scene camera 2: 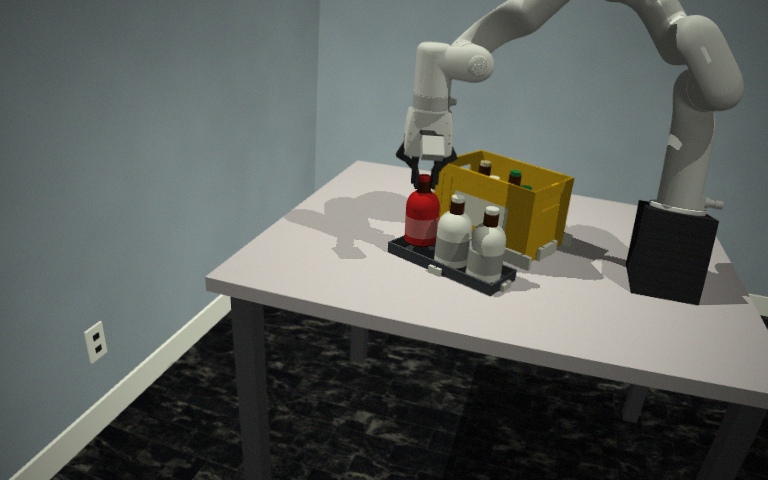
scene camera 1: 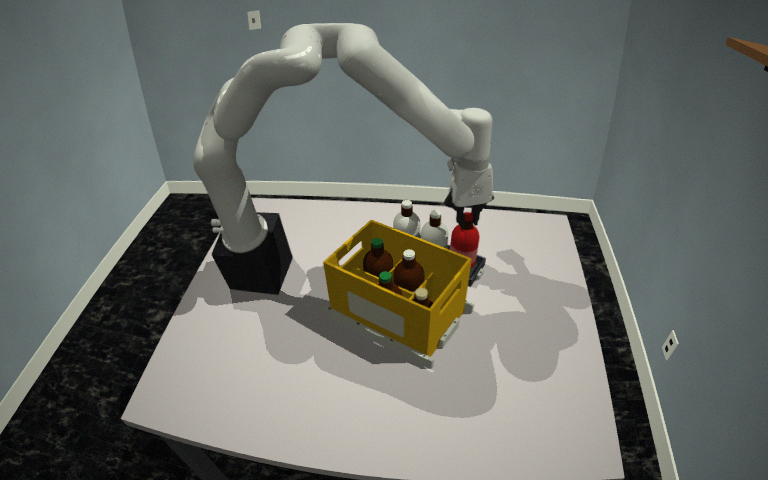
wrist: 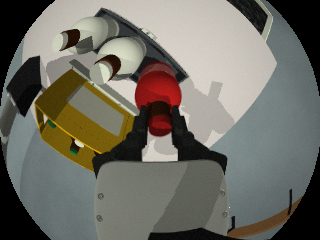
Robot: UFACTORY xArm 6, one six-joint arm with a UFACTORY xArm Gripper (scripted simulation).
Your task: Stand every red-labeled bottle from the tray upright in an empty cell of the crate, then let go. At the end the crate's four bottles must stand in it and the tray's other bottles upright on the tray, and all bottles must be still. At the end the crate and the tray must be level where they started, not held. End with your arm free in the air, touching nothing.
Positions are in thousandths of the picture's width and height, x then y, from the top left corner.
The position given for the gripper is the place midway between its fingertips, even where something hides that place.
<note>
In view: the gripper (scene camera 2: 553, 391), a red-labeled bottle (scene camera 2: 550, 432) and a crate (scene camera 1: 460, 609).
The red-labeled bottle is seen too in scene camera 1 (scene camera 1: 605, 503) and in the wrist view (wrist: 492, 369). The crate is seen too in scene camera 2 (scene camera 2: 689, 464) and in the wrist view (wrist: 245, 452). The gripper shows as well in scene camera 1 (scene camera 1: 609, 466) and in the wrist view (wrist: 498, 473).
</note>
